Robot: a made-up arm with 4 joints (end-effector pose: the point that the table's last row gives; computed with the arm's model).
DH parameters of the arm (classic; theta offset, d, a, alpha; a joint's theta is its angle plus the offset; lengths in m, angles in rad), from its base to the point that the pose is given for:
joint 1: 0 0.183 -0.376 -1.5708
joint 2: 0 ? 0.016 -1.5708
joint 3: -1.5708 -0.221 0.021 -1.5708
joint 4: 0 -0.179 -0.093 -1.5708
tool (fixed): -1.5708 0.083 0 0
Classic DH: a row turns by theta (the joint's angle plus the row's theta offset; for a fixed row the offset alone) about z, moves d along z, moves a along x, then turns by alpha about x.
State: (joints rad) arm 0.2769 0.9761 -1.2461 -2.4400
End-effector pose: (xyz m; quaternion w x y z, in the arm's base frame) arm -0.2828 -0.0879 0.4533 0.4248 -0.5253 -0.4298 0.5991
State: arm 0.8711 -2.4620 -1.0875 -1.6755
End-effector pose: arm -0.2894 -0.3280 -0.1593 0.0487 -0.2062 -0.8328 -0.5114
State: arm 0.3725 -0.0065 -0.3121 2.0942
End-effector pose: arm -0.5140 -0.1398 0.2810 0.4710 0.8158 0.2890 0.1707
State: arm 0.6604 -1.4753 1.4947 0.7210
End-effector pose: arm -0.6548 -0.1457 0.1037 0.4241 0.7930 -0.4037 -0.1682
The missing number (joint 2, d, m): 0.116
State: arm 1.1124 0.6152 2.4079 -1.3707
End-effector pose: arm -0.1640 0.0599 0.3330 0.4002 -0.7113 0.3199 -0.4813
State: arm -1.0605 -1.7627 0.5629 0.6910
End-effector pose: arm -0.1660 0.5502 -0.0472 0.4763 -0.0305 -0.8599 -0.1809
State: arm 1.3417 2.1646 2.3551 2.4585
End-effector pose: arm -0.2971 -0.3319 -0.0137 0.9376 0.1022 -0.2956 0.1517
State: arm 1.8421 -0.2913 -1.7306 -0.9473
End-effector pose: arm 0.1883 -0.4300 0.5165 0.1846 -0.1037 0.5698 -0.7940
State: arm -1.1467 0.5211 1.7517 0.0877
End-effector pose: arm 0.1745 0.3579 0.4540 0.1205 -0.0715 0.2036 -0.9690
